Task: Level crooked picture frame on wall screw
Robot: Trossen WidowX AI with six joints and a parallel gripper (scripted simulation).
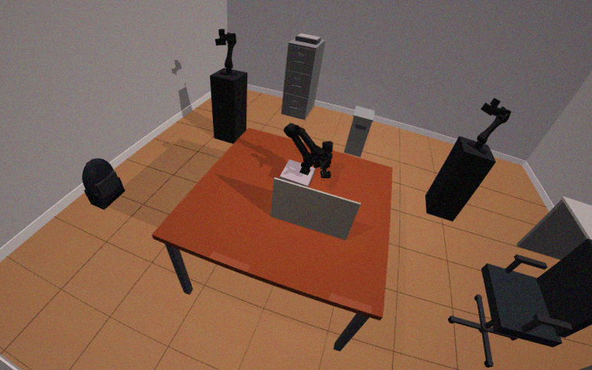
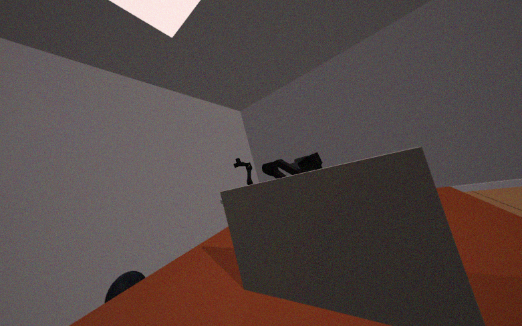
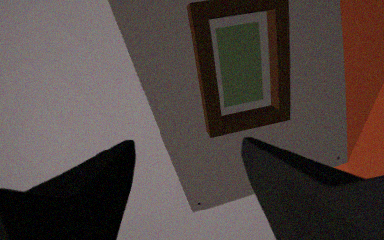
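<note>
Now: the brown picture frame 21 cm ahead of my gripper tip, 9 cm below it and 2 cm to the left of it. The rest, counted from my gripper tip: grey wall panel 22 cm ahead, 10 cm below, 2 cm to the left.
</note>
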